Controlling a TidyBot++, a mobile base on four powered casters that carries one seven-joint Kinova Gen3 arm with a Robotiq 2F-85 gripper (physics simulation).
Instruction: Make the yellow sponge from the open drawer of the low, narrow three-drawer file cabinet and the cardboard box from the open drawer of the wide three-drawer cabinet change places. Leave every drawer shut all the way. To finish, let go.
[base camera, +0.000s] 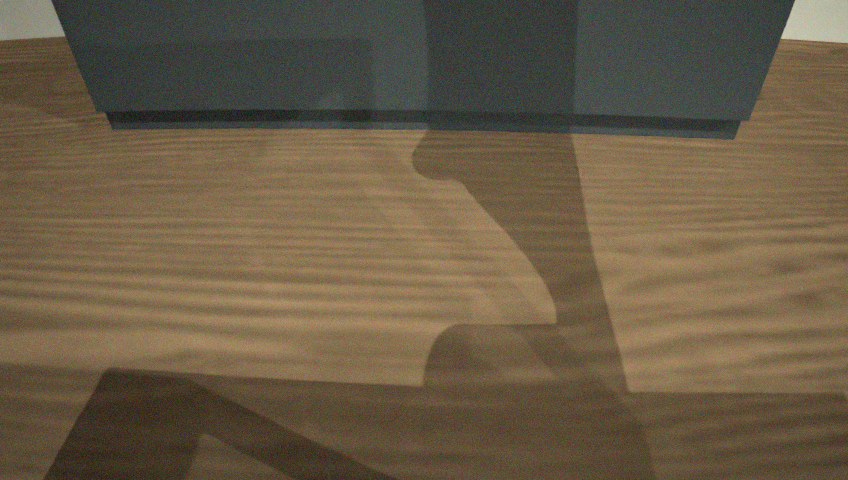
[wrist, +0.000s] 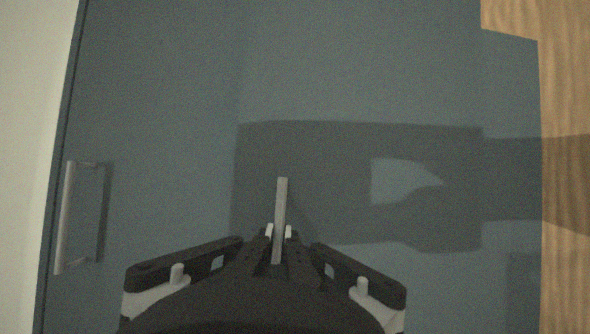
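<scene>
A blue-grey cabinet fills the top of the base view and most of the wrist view. My gripper is shut on an upright-looking grey bar handle on its front, low in the middle of the wrist view. The panel carrying this handle steps out past the lower front at the upper right, so it seems to stand forward; how far, I cannot tell. Another bar handle is at the left, nearer the cabinet's top edge. The yellow sponge, the cardboard box and the drawer insides do not show.
The wood floor lies in front of the cabinet's recessed base. Shadows of the arm and gripper fall across the floor and cabinet front. A pale wall shows beyond the cabinet.
</scene>
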